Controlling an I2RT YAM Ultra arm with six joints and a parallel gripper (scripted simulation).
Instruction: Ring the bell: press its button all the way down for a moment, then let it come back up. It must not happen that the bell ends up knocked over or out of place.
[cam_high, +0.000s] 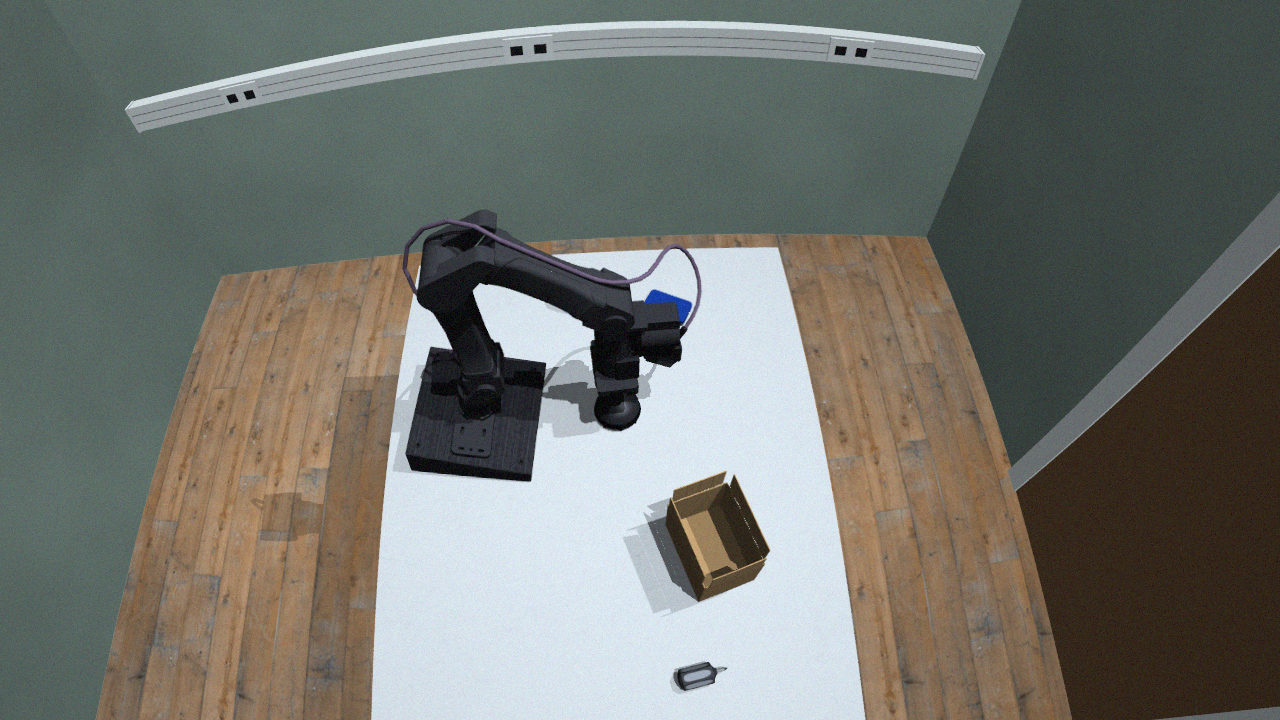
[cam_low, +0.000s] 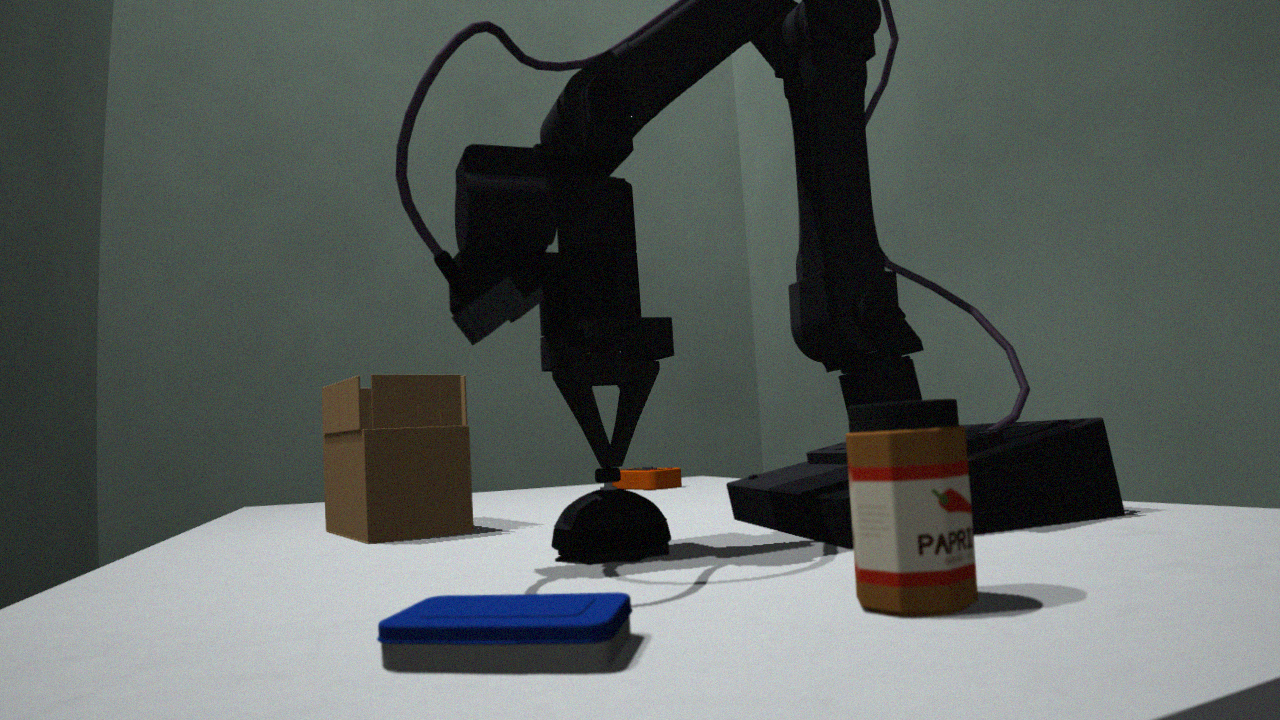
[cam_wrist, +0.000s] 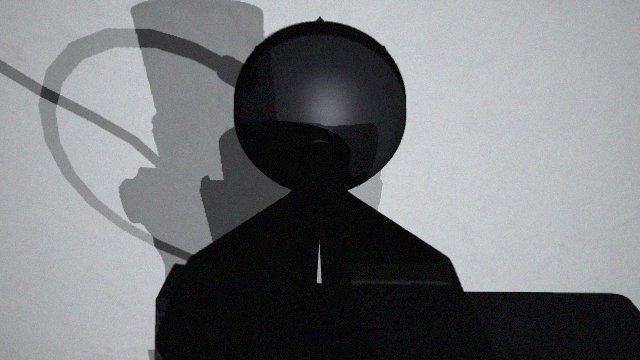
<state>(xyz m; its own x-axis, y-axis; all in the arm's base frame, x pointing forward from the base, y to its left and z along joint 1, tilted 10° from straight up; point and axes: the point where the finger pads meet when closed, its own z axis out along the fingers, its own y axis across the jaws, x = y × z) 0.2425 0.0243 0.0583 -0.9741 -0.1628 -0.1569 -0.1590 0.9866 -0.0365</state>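
Right now my hand is 2 cm above the button. The rest, counted from my hand: blue tin 10 cm ahead, 23 cm to the left, 6 cm below; then orange object 21 cm behind, 69 cm to the right, 5 cm below.
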